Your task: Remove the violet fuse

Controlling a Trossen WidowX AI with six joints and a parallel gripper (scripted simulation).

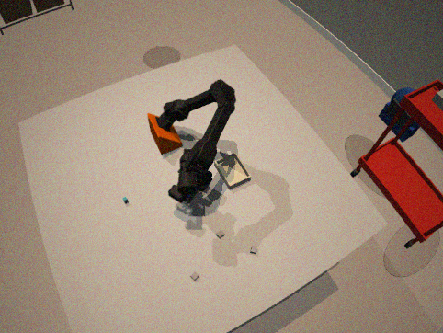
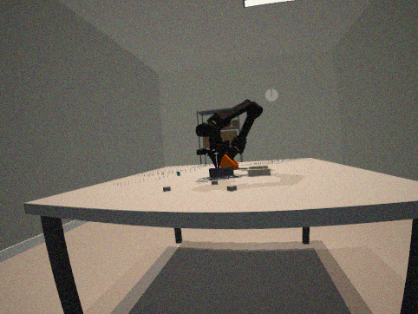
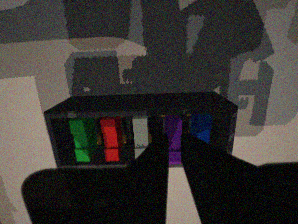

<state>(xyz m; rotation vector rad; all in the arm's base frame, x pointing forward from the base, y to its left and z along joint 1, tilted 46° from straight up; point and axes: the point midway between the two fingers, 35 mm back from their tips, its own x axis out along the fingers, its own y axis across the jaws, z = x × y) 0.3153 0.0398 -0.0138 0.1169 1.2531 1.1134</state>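
Now: gripper tip 40 mm past the beige tray, 200 mm to the right of it and 40 mm above it. Round my gripper tip: violet fuse: 10 mm below.
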